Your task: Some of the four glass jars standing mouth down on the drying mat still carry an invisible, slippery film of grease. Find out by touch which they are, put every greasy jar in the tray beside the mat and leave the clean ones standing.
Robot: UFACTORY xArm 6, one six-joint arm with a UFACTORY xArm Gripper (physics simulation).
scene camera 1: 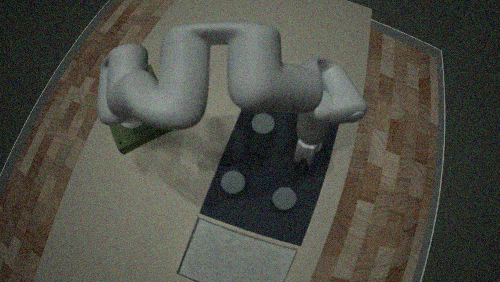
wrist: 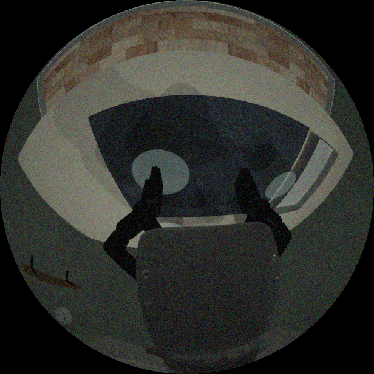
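The dark drying mat (scene camera 1: 257, 162) (wrist: 215, 135) carries pale round jars. One jar (scene camera 1: 263, 123) stands at the mat's far side, one jar (scene camera 1: 233, 182) at the near left and one jar (scene camera 1: 284, 198) (wrist: 281, 185) at the near right. A fourth jar (wrist: 172, 171) shows large in the wrist view; in the scene view it is hidden behind the hand. My gripper (scene camera 1: 303, 166) (wrist: 200, 175) is open and empty, its left finger overlapping the fourth jar in the wrist view; contact cannot be told. The pale tray (scene camera 1: 237, 255) (wrist: 311, 172) lies beside the mat.
The arm (scene camera 1: 255, 75) spans above the table (scene camera 1: 120, 200) from its green base plate (scene camera 1: 135, 137). The tabletop's edge runs along the right side of the mat, with wooden floor (scene camera 1: 395, 150) beyond. Dim, grainy light blurs small details.
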